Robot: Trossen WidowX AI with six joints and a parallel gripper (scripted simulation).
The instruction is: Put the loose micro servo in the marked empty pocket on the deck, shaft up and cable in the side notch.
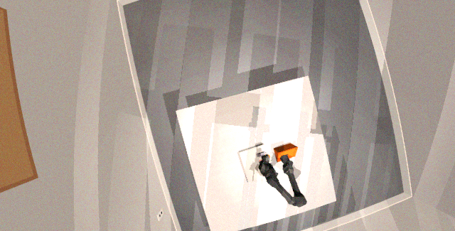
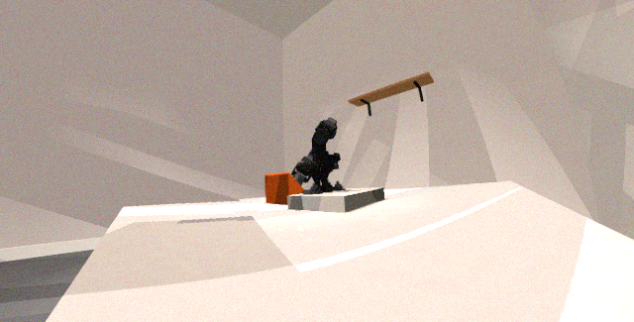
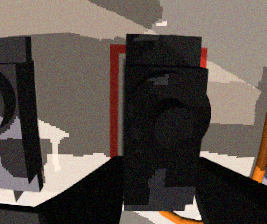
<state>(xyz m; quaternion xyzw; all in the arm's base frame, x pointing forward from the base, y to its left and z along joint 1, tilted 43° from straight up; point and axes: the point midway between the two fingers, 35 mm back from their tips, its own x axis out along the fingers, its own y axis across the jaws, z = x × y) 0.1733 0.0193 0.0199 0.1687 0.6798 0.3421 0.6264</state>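
The pale deck is 120 mm ahead of my gripper tip, 20 mm to the left of it and 40 mm below it.
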